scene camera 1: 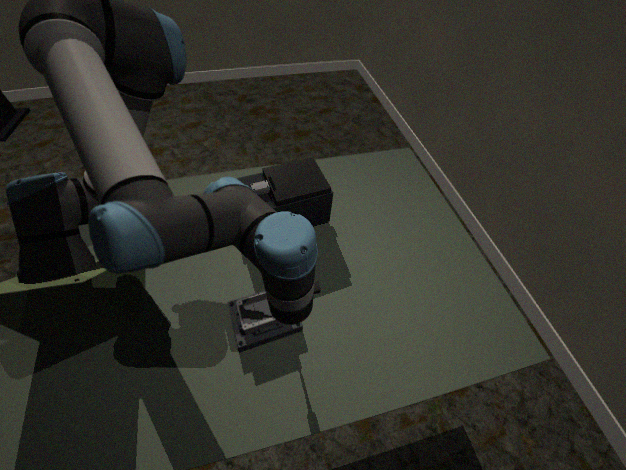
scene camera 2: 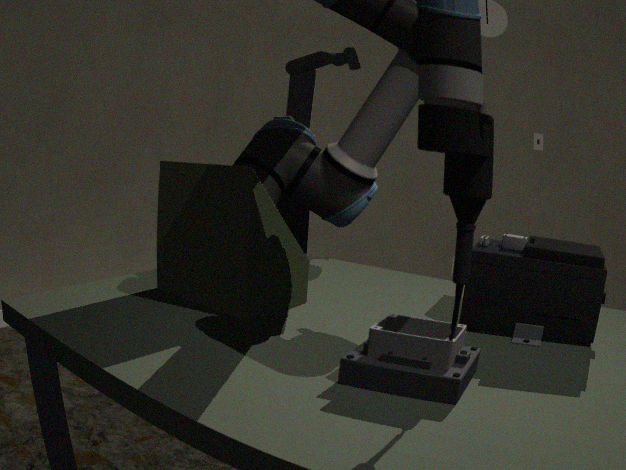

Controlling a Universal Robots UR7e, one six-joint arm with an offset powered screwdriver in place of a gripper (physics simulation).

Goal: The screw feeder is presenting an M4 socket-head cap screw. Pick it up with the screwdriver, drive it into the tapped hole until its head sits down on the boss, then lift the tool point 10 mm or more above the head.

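My screwdriver (scene camera 2: 453, 336) points straight down in scene camera 2, with its thin bit's tip at the right-hand corner boss of the light grey housing (scene camera 1: 247, 324) (scene camera 2: 404, 348). In scene camera 1 the wrist hides the tool and that corner. The housing is an open box seated on a dark fixture plate (scene camera 1: 267, 338) (scene camera 2: 396, 382). At this size I cannot make out a screw or its head at the tip, nor the tapped hole under it. The black screw feeder (scene camera 1: 301, 183) (scene camera 2: 530, 298) stands behind and to the right of the housing in scene camera 2.
The table (scene camera 1: 404, 303) (scene camera 2: 252, 419) carries the fixture and feeder. A slanted green mounting block (scene camera 2: 217, 242) stands at the left by the arm's base. A dark post with a jointed arm (scene camera 2: 300, 96) rises behind it. A small bracket (scene camera 2: 527, 333) sits at the feeder's foot.
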